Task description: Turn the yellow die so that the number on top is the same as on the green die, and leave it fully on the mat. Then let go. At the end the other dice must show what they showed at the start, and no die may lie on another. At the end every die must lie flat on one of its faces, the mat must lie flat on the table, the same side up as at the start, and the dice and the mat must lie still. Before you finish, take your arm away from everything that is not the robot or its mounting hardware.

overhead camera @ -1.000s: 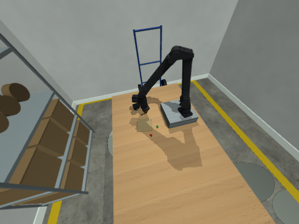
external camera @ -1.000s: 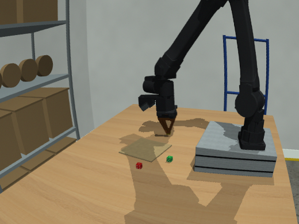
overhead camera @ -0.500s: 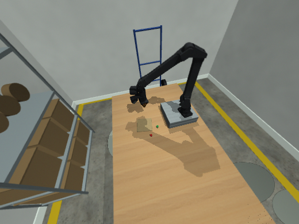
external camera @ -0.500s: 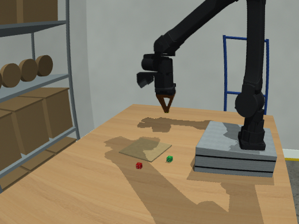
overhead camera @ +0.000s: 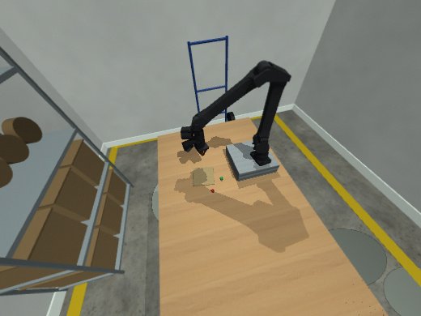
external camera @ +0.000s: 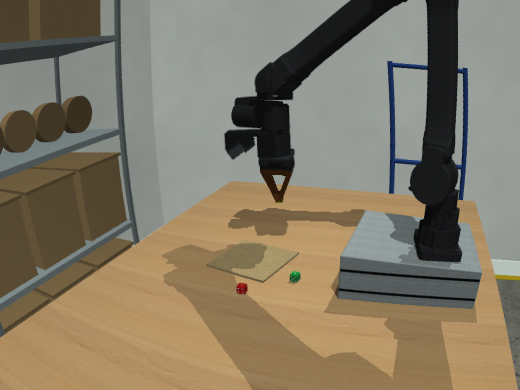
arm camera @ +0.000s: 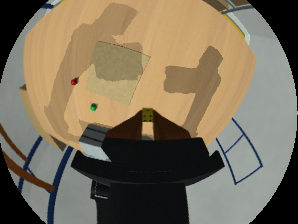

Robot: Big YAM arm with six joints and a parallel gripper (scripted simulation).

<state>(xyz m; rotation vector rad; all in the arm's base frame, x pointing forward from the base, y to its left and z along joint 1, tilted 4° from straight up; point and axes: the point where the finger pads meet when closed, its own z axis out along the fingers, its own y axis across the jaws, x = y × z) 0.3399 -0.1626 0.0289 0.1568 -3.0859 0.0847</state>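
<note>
My hand is 4 cm short of the tan mat, 9 cm to the right of it and 11 cm above it. The rest, counted from my hand: red die 2 cm ahead, 22 cm to the left, 10 cm below; green die 6 cm behind, 16 cm to the left, 10 cm below; yellow die 1 cm below.
</note>
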